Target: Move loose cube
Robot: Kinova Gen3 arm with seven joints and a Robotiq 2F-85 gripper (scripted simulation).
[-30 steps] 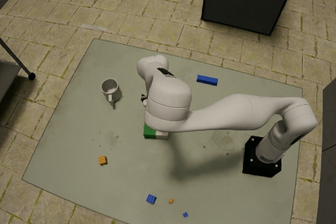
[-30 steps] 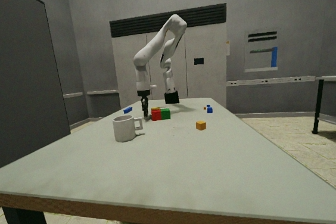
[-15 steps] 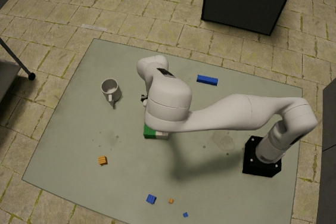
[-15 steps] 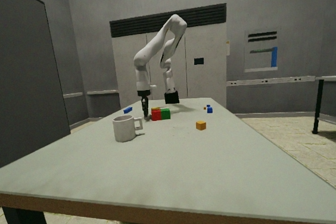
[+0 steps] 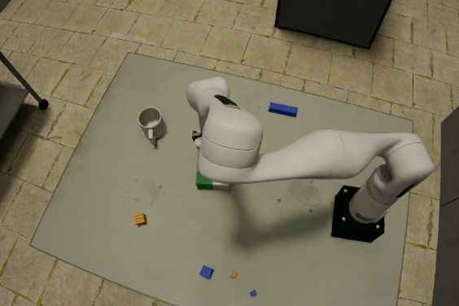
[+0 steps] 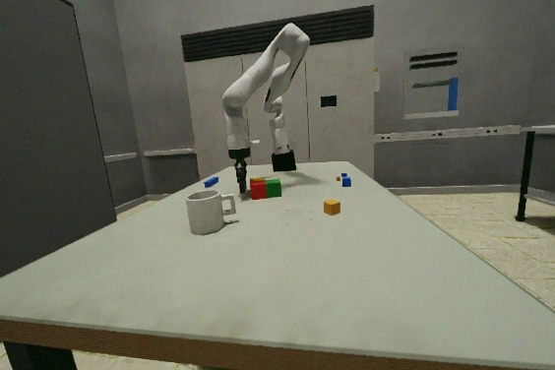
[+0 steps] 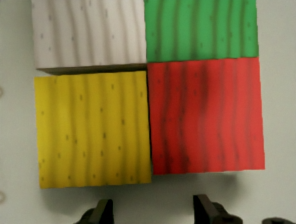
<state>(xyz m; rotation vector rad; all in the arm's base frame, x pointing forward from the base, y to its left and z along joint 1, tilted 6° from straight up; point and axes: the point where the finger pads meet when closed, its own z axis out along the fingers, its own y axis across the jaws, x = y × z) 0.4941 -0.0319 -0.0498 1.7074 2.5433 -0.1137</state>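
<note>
Now: hand 4 cm past the yellow cube, 4 cm to the right of it and 1 cm above it. Also, from my hand: green cube: 2 cm behind, 11 cm to the left, 1 cm below; then white cube: 6 cm behind, 9 cm to the left, 1 cm below; then red cube: 6 cm to the left, 1 cm below.
</note>
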